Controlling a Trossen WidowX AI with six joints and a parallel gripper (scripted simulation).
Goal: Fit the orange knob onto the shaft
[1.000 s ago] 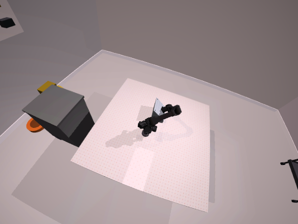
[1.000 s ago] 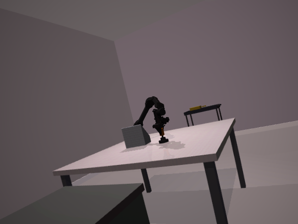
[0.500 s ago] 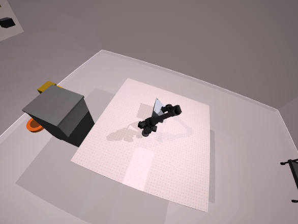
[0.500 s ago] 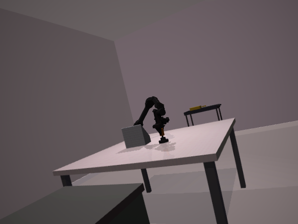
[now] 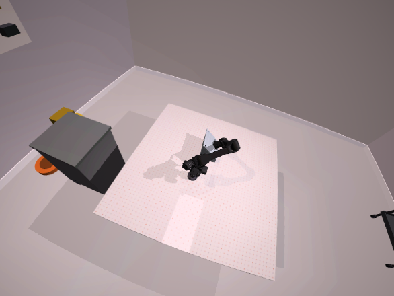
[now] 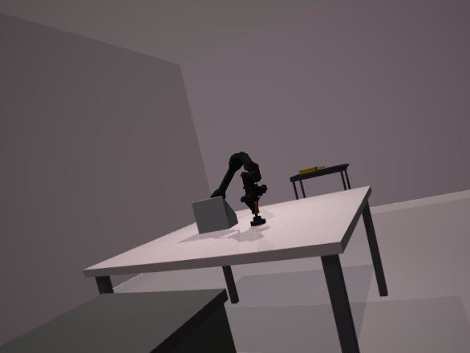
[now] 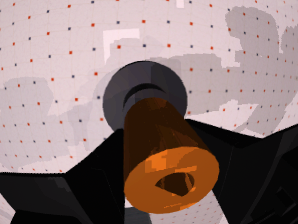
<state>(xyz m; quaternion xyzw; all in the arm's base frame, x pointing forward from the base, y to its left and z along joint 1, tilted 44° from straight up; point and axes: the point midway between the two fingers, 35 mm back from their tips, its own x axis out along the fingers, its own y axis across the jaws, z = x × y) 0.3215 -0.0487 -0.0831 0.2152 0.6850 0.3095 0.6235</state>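
Right now my gripper tip is 2 cm below the orange knob. Also, from my gripper tip: dark round pedestal: 4 cm below.
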